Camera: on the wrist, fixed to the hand. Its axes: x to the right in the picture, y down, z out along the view.
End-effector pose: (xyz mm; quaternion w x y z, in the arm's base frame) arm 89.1 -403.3 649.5 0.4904 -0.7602 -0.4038 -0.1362
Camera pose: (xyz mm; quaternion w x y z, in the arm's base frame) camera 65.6 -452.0 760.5 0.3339 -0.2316 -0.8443 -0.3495
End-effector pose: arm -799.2 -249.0 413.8 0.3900 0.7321 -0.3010 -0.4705
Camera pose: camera -698.9 -205.5 356.5 0.1303 -0.7594 -0.2031 0.6043
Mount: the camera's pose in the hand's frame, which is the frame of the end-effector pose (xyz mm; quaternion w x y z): 28.6 -78.7 -90.7 0.7283 0.1141 -0.0451 -0.6742
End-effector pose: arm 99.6 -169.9 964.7 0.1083 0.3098 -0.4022 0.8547
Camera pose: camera 71.2 -51.9 987.2 0.6016 0.5477 0.0086 0.5814
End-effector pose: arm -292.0 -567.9 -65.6 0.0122 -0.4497 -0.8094 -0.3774
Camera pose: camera -396.0 -628.2 -37.7 0.2308 -0.2026 0.9363 0.1705
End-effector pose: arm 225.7 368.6 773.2 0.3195 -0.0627 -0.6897 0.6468
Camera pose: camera 276.2 447.9 853.1 0.6448 0.4849 -0.4852 0.3372
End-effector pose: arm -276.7 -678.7 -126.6 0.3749 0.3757 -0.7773 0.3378
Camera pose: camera -193.4 -653.5 -39.0 0.4229 0.8557 -0.2912 0.0650
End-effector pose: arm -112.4 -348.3 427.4 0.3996 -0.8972 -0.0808 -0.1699
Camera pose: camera -129.7 -363.0 548.7 0.2752 -0.5610 -0.7011 -0.3435
